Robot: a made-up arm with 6 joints.
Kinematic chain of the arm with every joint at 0, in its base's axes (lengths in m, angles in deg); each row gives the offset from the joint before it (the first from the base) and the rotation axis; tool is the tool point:
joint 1: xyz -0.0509 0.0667 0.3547 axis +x
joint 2: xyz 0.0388 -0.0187 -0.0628 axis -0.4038 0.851 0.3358
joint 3: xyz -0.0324 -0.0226 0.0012 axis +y
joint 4: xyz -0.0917 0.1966 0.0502 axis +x
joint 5: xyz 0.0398 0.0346 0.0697 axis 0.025 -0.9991 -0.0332
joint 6: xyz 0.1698 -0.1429 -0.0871 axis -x
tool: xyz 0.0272 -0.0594 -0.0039
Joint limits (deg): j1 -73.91..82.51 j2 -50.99..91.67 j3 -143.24..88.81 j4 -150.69..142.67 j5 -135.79..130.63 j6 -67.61..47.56
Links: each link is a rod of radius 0.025 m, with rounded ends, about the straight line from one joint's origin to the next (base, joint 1, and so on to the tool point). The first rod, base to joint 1, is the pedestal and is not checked.
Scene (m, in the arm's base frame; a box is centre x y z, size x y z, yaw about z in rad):
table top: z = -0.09
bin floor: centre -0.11 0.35 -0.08 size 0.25 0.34 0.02 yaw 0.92
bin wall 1: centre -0.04 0.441 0 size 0.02 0.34 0.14 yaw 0.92
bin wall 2: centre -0.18 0.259 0 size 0.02 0.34 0.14 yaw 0.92
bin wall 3: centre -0.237 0.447 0 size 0.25 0.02 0.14 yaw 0.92
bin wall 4: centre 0.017 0.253 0 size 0.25 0.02 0.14 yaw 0.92
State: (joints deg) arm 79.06 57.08 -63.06 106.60 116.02 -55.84
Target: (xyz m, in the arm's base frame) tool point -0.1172 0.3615 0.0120
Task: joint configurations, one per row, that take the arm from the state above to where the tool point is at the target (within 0.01 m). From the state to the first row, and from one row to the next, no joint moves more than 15 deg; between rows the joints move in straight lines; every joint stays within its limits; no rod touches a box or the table.
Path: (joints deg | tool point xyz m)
1: 75.54 45.11 -74.45 93.67 115.59 -56.45 | 0.0639 0.1562 0.2035
2: 72.02 33.13 -85.85 80.74 115.17 -57.06 | 0.0345 0.0741 0.1903
3: 68.50 21.16 -97.24 67.80 114.74 -57.67 | -0.0405 0.0331 0.1762
4: 64.99 9.18 -108.63 54.87 114.32 -58.28 | -0.1274 0.0538 0.1615
5: 61.47 -2.79 -120.03 41.94 113.89 -58.89 | -0.1868 0.1340 0.1482
6: 57.95 -14.77 -131.42 29.01 113.46 -59.50 | -0.1872 0.2493 0.1416
7: 54.43 -26.74 -142.81 16.07 113.04 -60.11 | -0.1172 0.3615 0.1502
8: 43.56 -23.14 -142.95 5.41 118.90 -60.50 | -0.1170 0.3716 0.1056
9: 32.68 -19.55 -143.10 -5.26 124.77 -60.88 | -0.1173 0.3719 0.0590
10: 21.81 -15.95 -143.24 -15.93 130.63 -61.27 | -0.1172 0.3615 0.0120

